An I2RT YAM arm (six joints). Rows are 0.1 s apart.
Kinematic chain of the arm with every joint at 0, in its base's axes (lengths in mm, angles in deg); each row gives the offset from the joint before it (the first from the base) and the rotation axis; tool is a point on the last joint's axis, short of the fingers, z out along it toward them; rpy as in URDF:
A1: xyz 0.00 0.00 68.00 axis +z
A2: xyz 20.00 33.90 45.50 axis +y
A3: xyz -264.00 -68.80 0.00 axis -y
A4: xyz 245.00 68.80 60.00 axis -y
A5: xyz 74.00 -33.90 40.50 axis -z
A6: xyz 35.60 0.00 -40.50 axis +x
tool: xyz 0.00 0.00 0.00 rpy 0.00 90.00 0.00
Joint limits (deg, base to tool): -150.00..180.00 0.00..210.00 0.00..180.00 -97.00..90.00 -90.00..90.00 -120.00..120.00
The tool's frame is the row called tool.
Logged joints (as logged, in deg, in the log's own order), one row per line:
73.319 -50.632 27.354 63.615 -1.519 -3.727
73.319 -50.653 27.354 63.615 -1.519 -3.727
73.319 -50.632 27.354 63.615 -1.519 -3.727
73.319 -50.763 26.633 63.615 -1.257 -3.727
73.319 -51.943 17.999 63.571 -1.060 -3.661
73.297 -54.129 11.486 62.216 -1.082 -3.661
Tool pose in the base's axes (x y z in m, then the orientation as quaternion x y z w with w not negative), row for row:
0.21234 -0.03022 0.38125 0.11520 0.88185 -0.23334 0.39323
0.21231 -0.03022 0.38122 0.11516 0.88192 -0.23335 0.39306
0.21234 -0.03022 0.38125 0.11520 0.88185 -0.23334 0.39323
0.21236 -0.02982 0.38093 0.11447 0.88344 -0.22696 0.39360
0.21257 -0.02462 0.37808 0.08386 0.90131 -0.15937 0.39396
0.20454 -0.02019 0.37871 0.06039 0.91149 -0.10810 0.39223
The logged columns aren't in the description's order. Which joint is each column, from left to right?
Columns, left to right: A3, A4, A5, A2, A6, A1.
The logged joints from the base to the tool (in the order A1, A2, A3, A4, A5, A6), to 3 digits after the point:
-3.727 63.615 73.319 -50.632 27.354 -1.519
-3.727 63.615 73.319 -50.653 27.354 -1.519
-3.727 63.615 73.319 -50.632 27.354 -1.519
-3.727 63.615 73.319 -50.763 26.633 -1.257
-3.661 63.571 73.319 -51.943 17.999 -1.060
-3.661 62.216 73.297 -54.129 11.486 -1.082

